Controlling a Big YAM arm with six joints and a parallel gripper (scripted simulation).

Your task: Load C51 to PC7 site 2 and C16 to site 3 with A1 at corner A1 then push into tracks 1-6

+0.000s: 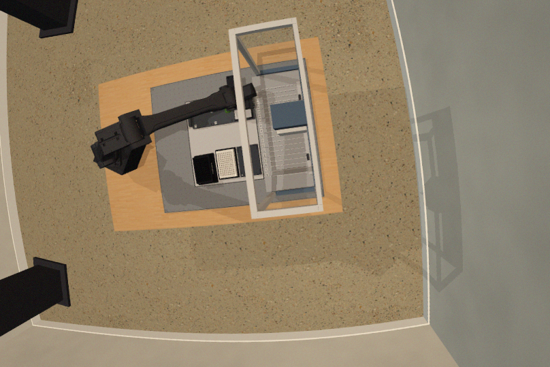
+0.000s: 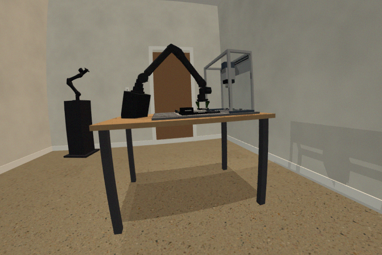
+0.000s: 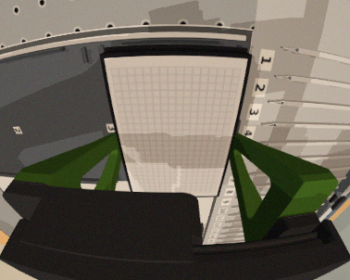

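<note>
My gripper is now 17 cm past the black nest, 30 cm to the left of it and 3 cm above it. From my hand the other things lie so: dark carrier PC7 (11 cm behind, 2 cm to the right, 2 cm below); then nest S3 (4 cm ahead, 25 cm to the right, 3 cm below); then white 96-well plate C15 (7 cm behind, 27 cm to the right, 1 cm below).
</note>
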